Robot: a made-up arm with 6 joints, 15 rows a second.
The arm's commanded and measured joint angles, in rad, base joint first. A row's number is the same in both.
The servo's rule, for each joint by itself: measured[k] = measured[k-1] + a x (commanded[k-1-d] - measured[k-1]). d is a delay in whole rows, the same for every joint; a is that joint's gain. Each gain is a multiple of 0.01, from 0.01 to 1. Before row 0 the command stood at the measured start. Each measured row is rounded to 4 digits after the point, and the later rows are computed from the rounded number. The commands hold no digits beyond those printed.
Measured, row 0: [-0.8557 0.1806 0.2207 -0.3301 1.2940 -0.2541]
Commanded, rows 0 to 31: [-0.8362 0.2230 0.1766 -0.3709 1.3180 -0.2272]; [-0.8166 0.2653 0.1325 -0.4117 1.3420 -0.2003]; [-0.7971 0.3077 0.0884 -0.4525 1.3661 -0.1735]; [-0.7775 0.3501 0.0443 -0.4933 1.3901 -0.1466]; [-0.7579 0.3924 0.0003 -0.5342 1.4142 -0.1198]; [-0.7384 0.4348 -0.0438 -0.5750 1.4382 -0.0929]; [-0.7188 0.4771 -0.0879 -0.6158 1.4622 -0.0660]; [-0.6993 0.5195 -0.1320 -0.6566 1.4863 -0.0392]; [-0.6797 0.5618 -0.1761 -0.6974 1.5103 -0.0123]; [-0.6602 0.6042 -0.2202 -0.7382 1.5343 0.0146]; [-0.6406 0.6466 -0.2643 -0.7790 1.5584 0.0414]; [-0.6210 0.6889 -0.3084 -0.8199 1.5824 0.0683]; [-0.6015 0.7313 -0.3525 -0.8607 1.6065 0.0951]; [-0.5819 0.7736 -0.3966 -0.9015 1.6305 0.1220]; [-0.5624 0.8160 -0.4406 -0.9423 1.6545 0.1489]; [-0.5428 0.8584 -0.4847 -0.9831 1.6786 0.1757]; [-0.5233 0.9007 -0.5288 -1.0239 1.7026 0.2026]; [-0.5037 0.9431 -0.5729 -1.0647 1.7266 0.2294]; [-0.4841 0.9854 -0.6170 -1.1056 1.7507 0.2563]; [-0.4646 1.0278 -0.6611 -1.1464 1.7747 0.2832]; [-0.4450 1.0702 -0.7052 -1.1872 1.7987 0.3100]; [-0.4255 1.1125 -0.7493 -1.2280 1.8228 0.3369]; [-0.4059 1.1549 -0.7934 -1.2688 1.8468 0.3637]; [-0.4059 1.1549 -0.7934 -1.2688 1.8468 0.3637]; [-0.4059 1.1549 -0.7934 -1.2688 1.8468 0.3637]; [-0.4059 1.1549 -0.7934 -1.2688 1.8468 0.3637]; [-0.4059 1.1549 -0.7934 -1.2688 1.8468 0.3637]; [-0.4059 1.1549 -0.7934 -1.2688 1.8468 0.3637]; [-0.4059 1.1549 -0.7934 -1.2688 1.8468 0.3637]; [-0.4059 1.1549 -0.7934 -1.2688 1.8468 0.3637]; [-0.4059 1.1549 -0.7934 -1.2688 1.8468 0.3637]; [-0.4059 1.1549 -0.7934 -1.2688 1.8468 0.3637]
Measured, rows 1 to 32: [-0.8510 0.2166 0.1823 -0.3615 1.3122 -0.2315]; [-0.8427 0.2580 0.1390 -0.4002 1.3348 -0.2053]; [-0.8318 0.3002 0.0950 -0.4405 1.3586 -0.1786]; [-0.8188 0.3426 0.0509 -0.4812 1.3825 -0.1517]; [-0.8042 0.3849 0.0069 -0.5220 1.4066 -0.1249]; [-0.7884 0.4273 -0.0372 -0.5628 1.4306 -0.0980]; [-0.7717 0.4696 -0.0813 -0.6036 1.4546 -0.0711]; [-0.7543 0.5120 -0.1254 -0.6444 1.4787 -0.0443]; [-0.7364 0.5543 -0.1695 -0.6852 1.5027 -0.0174]; [-0.7181 0.5967 -0.2136 -0.7260 1.5267 0.0095]; [-0.6995 0.6391 -0.2577 -0.7668 1.5508 0.0363]; [-0.6807 0.6814 -0.3018 -0.8077 1.5748 0.0632]; [-0.6617 0.7238 -0.3459 -0.8485 1.5989 0.0900]; [-0.6425 0.7661 -0.3900 -0.8893 1.6229 0.1169]; [-0.6233 0.8085 -0.4340 -0.9301 1.6469 0.1438]; [-0.6040 0.8509 -0.4781 -0.9709 1.6710 0.1706]; [-0.5846 0.8932 -0.5222 -1.0117 1.6950 0.1975]; [-0.5652 0.9356 -0.5663 -1.0525 1.7190 0.2243]; [-0.5457 0.9779 -0.6104 -1.0934 1.7431 0.2512]; [-0.5262 1.0203 -0.6545 -1.1342 1.7671 0.2781]; [-0.5067 1.0627 -0.6986 -1.1750 1.7911 0.3049]; [-0.4872 1.1050 -0.7427 -1.2158 1.8152 0.3318]; [-0.4677 1.1474 -0.7868 -1.2566 1.8392 0.3586]; [-0.4529 1.1538 -0.7925 -1.2660 1.8450 0.3629]; [-0.4416 1.1547 -0.7933 -1.2682 1.8464 0.3636]; [-0.4330 1.1549 -0.7934 -1.2687 1.8467 0.3637]; [-0.4265 1.1549 -0.7934 -1.2688 1.8468 0.3637]; [-0.4216 1.1549 -0.7934 -1.2688 1.8468 0.3637]; [-0.4178 1.1549 -0.7934 -1.2688 1.8468 0.3637]; [-0.4149 1.1549 -0.7934 -1.2688 1.8468 0.3637]; [-0.4127 1.1549 -0.7934 -1.2688 1.8468 0.3637]; [-0.4111 1.1549 -0.7934 -1.2688 1.8468 0.3637]
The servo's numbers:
d 0
a 0.24 0.85 0.87 0.77 0.76 0.84

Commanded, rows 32 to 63: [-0.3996 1.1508 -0.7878 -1.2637 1.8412 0.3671]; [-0.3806 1.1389 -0.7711 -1.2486 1.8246 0.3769]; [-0.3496 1.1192 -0.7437 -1.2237 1.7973 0.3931]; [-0.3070 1.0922 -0.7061 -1.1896 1.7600 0.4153]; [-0.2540 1.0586 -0.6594 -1.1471 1.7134 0.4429]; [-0.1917 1.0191 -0.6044 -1.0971 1.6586 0.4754]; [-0.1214 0.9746 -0.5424 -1.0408 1.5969 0.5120]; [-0.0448 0.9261 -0.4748 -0.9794 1.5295 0.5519]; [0.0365 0.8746 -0.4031 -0.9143 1.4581 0.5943]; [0.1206 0.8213 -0.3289 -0.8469 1.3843 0.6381]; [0.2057 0.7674 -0.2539 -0.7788 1.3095 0.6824]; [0.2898 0.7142 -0.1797 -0.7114 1.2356 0.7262]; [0.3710 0.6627 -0.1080 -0.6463 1.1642 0.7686]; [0.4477 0.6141 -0.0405 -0.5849 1.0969 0.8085]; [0.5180 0.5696 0.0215 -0.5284 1.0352 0.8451]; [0.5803 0.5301 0.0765 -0.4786 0.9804 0.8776]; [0.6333 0.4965 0.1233 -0.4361 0.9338 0.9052]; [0.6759 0.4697 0.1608 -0.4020 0.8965 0.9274]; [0.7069 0.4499 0.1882 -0.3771 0.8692 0.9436]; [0.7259 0.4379 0.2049 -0.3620 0.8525 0.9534]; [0.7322 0.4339 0.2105 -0.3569 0.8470 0.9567]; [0.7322 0.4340 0.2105 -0.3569 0.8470 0.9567]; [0.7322 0.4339 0.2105 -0.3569 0.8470 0.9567]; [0.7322 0.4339 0.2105 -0.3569 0.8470 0.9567]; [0.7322 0.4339 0.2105 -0.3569 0.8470 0.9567]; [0.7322 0.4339 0.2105 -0.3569 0.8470 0.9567]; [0.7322 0.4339 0.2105 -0.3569 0.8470 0.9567]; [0.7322 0.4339 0.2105 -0.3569 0.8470 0.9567]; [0.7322 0.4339 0.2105 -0.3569 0.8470 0.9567]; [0.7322 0.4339 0.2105 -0.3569 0.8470 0.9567]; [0.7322 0.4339 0.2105 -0.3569 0.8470 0.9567]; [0.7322 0.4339 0.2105 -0.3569 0.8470 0.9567]
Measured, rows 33 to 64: [-0.4083 1.1514 -0.7885 -1.2649 1.8425 0.3666]; [-0.4017 1.1408 -0.7734 -1.2523 1.8289 0.3753]; [-0.3892 1.1224 -0.7476 -1.2303 1.8049 0.3903]; [-0.3695 1.0967 -0.7115 -1.1990 1.7708 0.4113]; [-0.3418 1.0643 -0.6662 -1.1590 1.7272 0.4378]; [-0.3058 1.0259 -0.6124 -1.1113 1.6751 0.4694]; [-0.2615 0.9823 -0.5515 -1.0570 1.6157 0.5052]; [-0.2095 0.9345 -0.4848 -0.9972 1.5502 0.5444]; [-0.1505 0.8836 -0.4137 -0.9334 1.4802 0.5863]; [-0.0854 0.8306 -0.3399 -0.8668 1.4073 0.6298]; [-0.0155 0.7769 -0.2651 -0.7990 1.3330 0.6740]; [0.0578 0.7236 -0.1908 -0.7315 1.2590 0.7178]; [0.1330 0.6718 -0.1188 -0.6659 1.1870 0.7605]; [0.2085 0.6228 -0.0507 -0.6035 1.1185 0.8008]; [0.2828 0.5776 0.0121 -0.5457 1.0552 0.8380]; [0.3542 0.5372 0.0681 -0.4940 0.9984 0.8713]; [0.4212 0.5026 0.1161 -0.4494 0.9493 0.8998]; [0.4823 0.4746 0.1550 -0.4129 0.9092 0.9230]; [0.5362 0.4536 0.1839 -0.3853 0.8788 0.9403]; [0.5817 0.4403 0.2022 -0.3674 0.8588 0.9513]; [0.6178 0.4349 0.2094 -0.3593 0.8498 0.9558]; [0.6453 0.4341 0.2104 -0.3575 0.8477 0.9566]; [0.6662 0.4339 0.2105 -0.3570 0.8472 0.9567]; [0.6820 0.4339 0.2105 -0.3569 0.8470 0.9567]; [0.6940 0.4339 0.2105 -0.3569 0.8470 0.9567]; [0.7032 0.4339 0.2105 -0.3569 0.8470 0.9567]; [0.7102 0.4339 0.2105 -0.3569 0.8470 0.9567]; [0.7155 0.4339 0.2105 -0.3569 0.8470 0.9567]; [0.7195 0.4339 0.2105 -0.3569 0.8470 0.9567]; [0.7225 0.4339 0.2105 -0.3569 0.8470 0.9567]; [0.7248 0.4339 0.2105 -0.3569 0.8470 0.9567]; [0.7266 0.4339 0.2105 -0.3569 0.8470 0.9567]
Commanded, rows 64 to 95: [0.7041 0.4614 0.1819 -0.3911 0.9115 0.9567]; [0.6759 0.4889 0.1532 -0.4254 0.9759 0.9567]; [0.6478 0.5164 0.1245 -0.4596 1.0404 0.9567]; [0.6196 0.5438 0.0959 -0.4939 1.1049 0.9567]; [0.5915 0.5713 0.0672 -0.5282 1.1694 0.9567]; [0.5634 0.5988 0.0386 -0.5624 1.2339 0.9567]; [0.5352 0.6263 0.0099 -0.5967 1.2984 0.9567]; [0.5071 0.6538 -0.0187 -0.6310 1.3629 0.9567]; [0.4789 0.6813 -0.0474 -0.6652 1.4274 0.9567]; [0.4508 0.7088 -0.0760 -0.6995 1.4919 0.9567]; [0.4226 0.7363 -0.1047 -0.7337 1.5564 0.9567]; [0.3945 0.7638 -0.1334 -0.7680 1.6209 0.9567]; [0.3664 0.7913 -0.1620 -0.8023 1.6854 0.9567]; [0.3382 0.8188 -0.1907 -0.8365 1.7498 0.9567]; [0.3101 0.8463 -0.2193 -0.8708 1.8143 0.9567]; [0.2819 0.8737 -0.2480 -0.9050 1.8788 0.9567]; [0.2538 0.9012 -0.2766 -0.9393 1.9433 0.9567]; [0.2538 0.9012 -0.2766 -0.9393 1.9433 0.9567]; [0.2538 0.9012 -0.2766 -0.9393 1.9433 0.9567]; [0.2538 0.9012 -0.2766 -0.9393 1.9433 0.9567]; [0.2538 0.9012 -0.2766 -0.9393 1.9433 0.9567]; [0.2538 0.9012 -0.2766 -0.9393 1.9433 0.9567]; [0.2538 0.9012 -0.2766 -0.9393 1.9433 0.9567]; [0.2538 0.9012 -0.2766 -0.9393 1.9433 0.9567]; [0.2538 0.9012 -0.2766 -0.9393 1.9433 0.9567]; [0.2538 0.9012 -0.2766 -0.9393 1.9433 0.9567]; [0.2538 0.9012 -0.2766 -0.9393 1.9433 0.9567]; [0.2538 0.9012 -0.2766 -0.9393 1.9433 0.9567]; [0.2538 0.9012 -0.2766 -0.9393 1.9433 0.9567]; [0.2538 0.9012 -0.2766 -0.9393 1.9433 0.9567]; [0.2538 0.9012 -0.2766 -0.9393 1.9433 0.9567]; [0.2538 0.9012 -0.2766 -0.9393 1.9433 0.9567]
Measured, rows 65 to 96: [0.7212 0.4573 0.1856 -0.3832 0.8960 0.9567]; [0.7103 0.4842 0.1574 -0.4157 0.9567 0.9567]; [0.6953 0.5116 0.1288 -0.4495 1.0203 0.9567]; [0.6771 0.5390 0.1002 -0.4837 1.0846 0.9567]; [0.6566 0.5665 0.0715 -0.5180 1.1490 0.9567]; [0.6342 0.5940 0.0429 -0.5522 1.2135 0.9567]; [0.6104 0.6215 0.0142 -0.5865 1.2780 0.9567]; [0.5856 0.6490 -0.0144 -0.6208 1.3425 0.9567]; [0.5600 0.6765 -0.0431 -0.6550 1.4070 0.9567]; [0.5338 0.7040 -0.0717 -0.6893 1.4715 0.9567]; [0.5071 0.7315 -0.1004 -0.7235 1.5360 0.9567]; [0.4801 0.7590 -0.1291 -0.7578 1.6005 0.9567]; [0.4528 0.7865 -0.1577 -0.7921 1.6650 0.9567]; [0.4253 0.8140 -0.1864 -0.8263 1.7294 0.9567]; [0.3977 0.8415 -0.2150 -0.8606 1.7939 0.9567]; [0.3699 0.8689 -0.2437 -0.8948 1.8584 0.9567]; [0.3420 0.8964 -0.2723 -0.9291 1.9229 0.9567]; [0.3208 0.9005 -0.2760 -0.9370 1.9384 0.9567]; [0.3047 0.9011 -0.2765 -0.9388 1.9421 0.9567]; [0.2925 0.9012 -0.2766 -0.9392 1.9430 0.9567]; [0.2832 0.9012 -0.2766 -0.9393 1.9432 0.9567]; [0.2761 0.9012 -0.2766 -0.9393 1.9433 0.9567]; [0.2707 0.9012 -0.2766 -0.9393 1.9433 0.9567]; [0.2666 0.9012 -0.2766 -0.9393 1.9433 0.9567]; [0.2635 0.9012 -0.2766 -0.9393 1.9433 0.9567]; [0.2612 0.9012 -0.2766 -0.9393 1.9433 0.9567]; [0.2594 0.9012 -0.2766 -0.9393 1.9433 0.9567]; [0.2581 0.9012 -0.2766 -0.9393 1.9433 0.9567]; [0.2571 0.9012 -0.2766 -0.9393 1.9433 0.9567]; [0.2563 0.9012 -0.2766 -0.9393 1.9433 0.9567]; [0.2557 0.9012 -0.2766 -0.9393 1.9433 0.9567]; [0.2552 0.9012 -0.2766 -0.9393 1.9433 0.9567]
